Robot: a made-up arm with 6 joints. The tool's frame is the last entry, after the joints.
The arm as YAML. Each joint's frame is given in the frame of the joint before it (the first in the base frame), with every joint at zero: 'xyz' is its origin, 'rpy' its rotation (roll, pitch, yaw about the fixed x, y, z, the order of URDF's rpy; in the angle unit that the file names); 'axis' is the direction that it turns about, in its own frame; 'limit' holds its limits. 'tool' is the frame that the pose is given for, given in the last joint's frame.
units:
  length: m
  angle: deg
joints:
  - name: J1
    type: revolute
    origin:
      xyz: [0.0, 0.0, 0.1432]
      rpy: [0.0, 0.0, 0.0]
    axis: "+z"
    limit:
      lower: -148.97
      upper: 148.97
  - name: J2
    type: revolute
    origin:
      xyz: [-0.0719, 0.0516, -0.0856]
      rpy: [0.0, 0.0, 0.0]
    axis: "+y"
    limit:
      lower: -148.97
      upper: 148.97
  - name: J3
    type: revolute
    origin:
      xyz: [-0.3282, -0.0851, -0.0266]
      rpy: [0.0, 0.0, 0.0]
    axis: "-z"
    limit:
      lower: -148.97
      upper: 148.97
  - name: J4
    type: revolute
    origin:
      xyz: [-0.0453, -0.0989, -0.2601]
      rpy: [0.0, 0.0, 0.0]
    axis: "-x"
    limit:
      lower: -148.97
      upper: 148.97
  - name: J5
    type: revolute
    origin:
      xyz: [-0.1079, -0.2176, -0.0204]
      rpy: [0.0, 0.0, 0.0]
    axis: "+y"
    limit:
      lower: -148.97
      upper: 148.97
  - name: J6
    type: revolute
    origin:
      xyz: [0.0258, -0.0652, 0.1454]
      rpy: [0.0, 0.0, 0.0]
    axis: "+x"
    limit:
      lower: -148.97
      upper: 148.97
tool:
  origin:
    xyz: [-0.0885, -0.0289, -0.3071]
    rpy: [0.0, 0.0, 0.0]
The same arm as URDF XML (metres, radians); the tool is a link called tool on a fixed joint. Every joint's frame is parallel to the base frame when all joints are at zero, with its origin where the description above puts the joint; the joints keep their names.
<robot name="arm">
  <link name="base_link"/>
  <link name="link1"/>
  <link name="link2"/>
  <link name="link3"/>
  <link name="link4"/>
  <link name="link5"/>
  <link name="link6"/>
  <link name="tool"/>
  <joint name="J1" type="revolute">
    <parent link="base_link"/>
    <child link="link1"/>
    <origin xyz="0 0 0.1432"/>
    <axis xyz="0 0 1"/>
    <limit lower="-2.6" upper="2.6"/>
  </joint>
  <joint name="J2" type="revolute">
    <parent link="link1"/>
    <child link="link2"/>
    <origin xyz="-0.0719 0.0516 -0.0856"/>
    <axis xyz="0 1 0"/>
    <limit lower="-2.6" upper="2.6"/>
  </joint>
  <joint name="J3" type="revolute">
    <parent link="link2"/>
    <child link="link3"/>
    <origin xyz="-0.3282 -0.0851 -0.0266"/>
    <axis xyz="0 0 -1"/>
    <limit lower="-2.6" upper="2.6"/>
  </joint>
  <joint name="J4" type="revolute">
    <parent link="link3"/>
    <child link="link4"/>
    <origin xyz="-0.0453 -0.0989 -0.2601"/>
    <axis xyz="-1 0 0"/>
    <limit lower="-2.6" upper="2.6"/>
  </joint>
  <joint name="J5" type="revolute">
    <parent link="link4"/>
    <child link="link5"/>
    <origin xyz="-0.1079 -0.2176 -0.0204"/>
    <axis xyz="0 1 0"/>
    <limit lower="-2.6" upper="2.6"/>
  </joint>
  <joint name="J6" type="revolute">
    <parent link="link5"/>
    <child link="link6"/>
    <origin xyz="0.0258 -0.0652 0.1454"/>
    <axis xyz="1 0 0"/>
    <limit lower="-2.6" upper="2.6"/>
  </joint>
  <joint name="tool_joint" type="fixed">
    <parent link="link6"/>
    <child link="tool"/>
    <origin xyz="-0.0885 -0.0289 -0.3071"/>
  </joint>
</robot>

